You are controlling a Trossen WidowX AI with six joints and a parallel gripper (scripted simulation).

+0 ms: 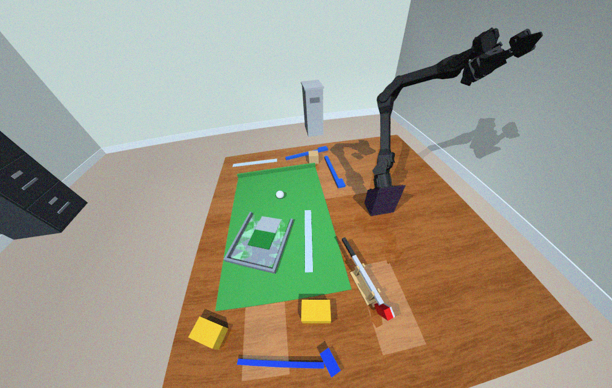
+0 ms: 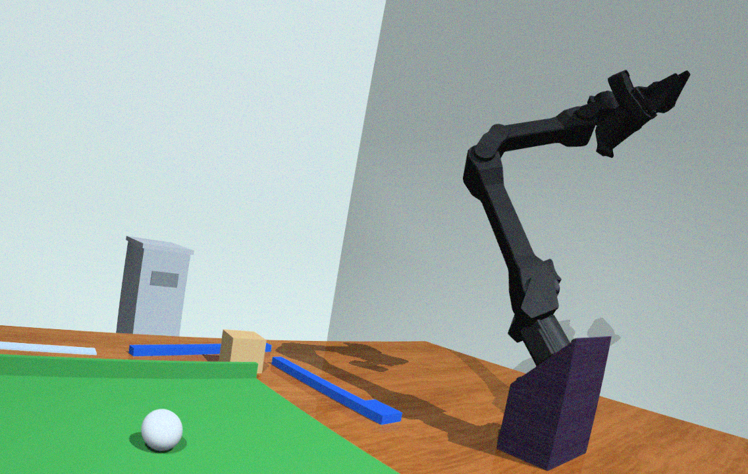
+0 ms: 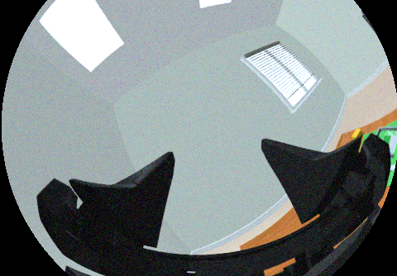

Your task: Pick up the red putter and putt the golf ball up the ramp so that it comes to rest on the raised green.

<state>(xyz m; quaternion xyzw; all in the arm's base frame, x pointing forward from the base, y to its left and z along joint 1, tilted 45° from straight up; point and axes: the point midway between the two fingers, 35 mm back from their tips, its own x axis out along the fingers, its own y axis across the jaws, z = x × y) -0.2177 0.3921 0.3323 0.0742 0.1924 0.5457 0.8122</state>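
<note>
Now: gripper tip 59 cm above the red putter, 45 cm short of it and 23 cm to the right of it. Also, from my gripper tip: wooden stand 61 cm below, 45 cm ahead, 25 cm to the left; then small wooden block 61 cm below, 53 cm to the right, 45 cm ahead; then white golf ball 69 cm ahead, 62 cm below, 26 cm to the right.
</note>
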